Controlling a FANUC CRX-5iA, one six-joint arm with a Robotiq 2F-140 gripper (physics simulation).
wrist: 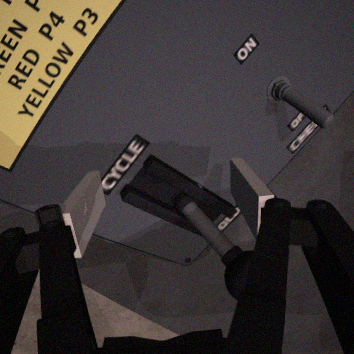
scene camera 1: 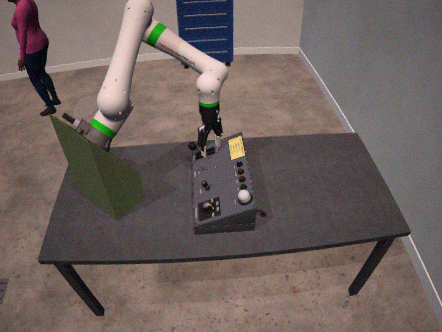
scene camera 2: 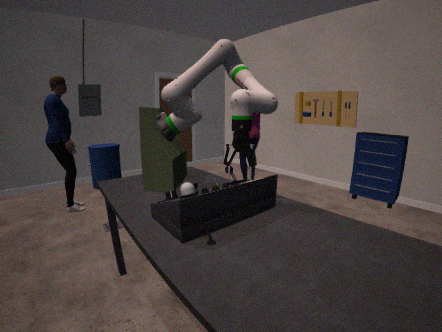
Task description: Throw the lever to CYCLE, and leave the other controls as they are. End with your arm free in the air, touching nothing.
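Seen in the pictures: gripper, fingertip midpoint: [wrist: 165, 181] [scene camera 1: 210, 150] [scene camera 2: 239, 179]; arm's base, link origin: [scene camera 1: 94, 143] [scene camera 2: 164, 131].
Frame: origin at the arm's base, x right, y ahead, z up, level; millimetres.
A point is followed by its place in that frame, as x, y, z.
Observation:
The lever [scene camera 1: 192, 145] {-217, 394, -169} [wrist: 207, 225] {-235, 431, -211} has a grey shaft and a black ball knob. It stands in a dark slot [wrist: 165, 182] {-241, 474, -232} on the sloped grey console [scene camera 1: 220, 175] {-72, 547, -217} [scene camera 2: 225, 205] {-43, 684, -234}, leaning toward the label at the end opposite the CYCLE label [wrist: 124, 164] {-251, 508, -218}. My gripper [scene camera 1: 210, 146] {-235, 480, -213} [scene camera 2: 241, 174] {-235, 480, -213} [wrist: 165, 181] {-235, 480, -213} is partly open, low over that end of the console. In the wrist view its pads stand apart on both sides of the slot and shaft, with gaps to the shaft. The knob is partly hidden by the right finger, so contact there cannot be told.
A toggle switch [scene camera 1: 202, 168] {-115, 456, -215} [wrist: 302, 105] {-124, 460, -215} is beside the lever. A black knob [scene camera 1: 205, 185] {6, 489, -207}, a rotary control [scene camera 1: 207, 205] {120, 514, -208}, coloured buttons and a white ball [scene camera 1: 244, 196] {112, 667, -142} [scene camera 2: 188, 188] {98, 685, -147} are farther along. A yellow card [scene camera 1: 236, 148] {-229, 608, -182} [wrist: 45, 60] {-234, 587, -190} is near. A green block [scene camera 1: 120, 185] {100, 128, -149} [scene camera 2: 155, 150] {89, 135, -95} stands near the arm's base.

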